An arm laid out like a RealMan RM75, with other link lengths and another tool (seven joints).
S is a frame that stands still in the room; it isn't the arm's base.
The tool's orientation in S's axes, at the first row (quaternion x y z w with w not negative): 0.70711, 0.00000, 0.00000, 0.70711
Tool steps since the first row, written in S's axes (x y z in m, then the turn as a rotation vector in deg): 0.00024, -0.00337, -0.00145, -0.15, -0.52, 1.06; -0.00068, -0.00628, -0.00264, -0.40, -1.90, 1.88; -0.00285, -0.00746, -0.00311, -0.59, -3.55, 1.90; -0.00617, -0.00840, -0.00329, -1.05, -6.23, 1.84; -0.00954, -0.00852, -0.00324, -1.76, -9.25, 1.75; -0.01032, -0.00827, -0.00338, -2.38, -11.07, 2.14; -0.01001, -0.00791, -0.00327, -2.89, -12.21, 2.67; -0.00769, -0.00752, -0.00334, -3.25, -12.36, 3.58
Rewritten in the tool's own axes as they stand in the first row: 0.00024, -0.00145, 0.00337, -0.15, 1.06, 0.52; -0.00068, -0.00264, 0.00628, -0.40, 1.88, 1.90; -0.00285, -0.00311, 0.00746, -0.59, 1.90, 3.55; -0.00617, -0.00329, 0.00840, -1.05, 1.84, 6.23; -0.00954, -0.00324, 0.00852, -1.76, 1.75, 9.25; -0.01032, -0.00338, 0.00827, -2.38, 2.14, 11.07; -0.01001, -0.00327, 0.00791, -2.89, 2.67, 12.21; -0.00769, -0.00334, 0.00752, -3.25, 3.58, 12.36
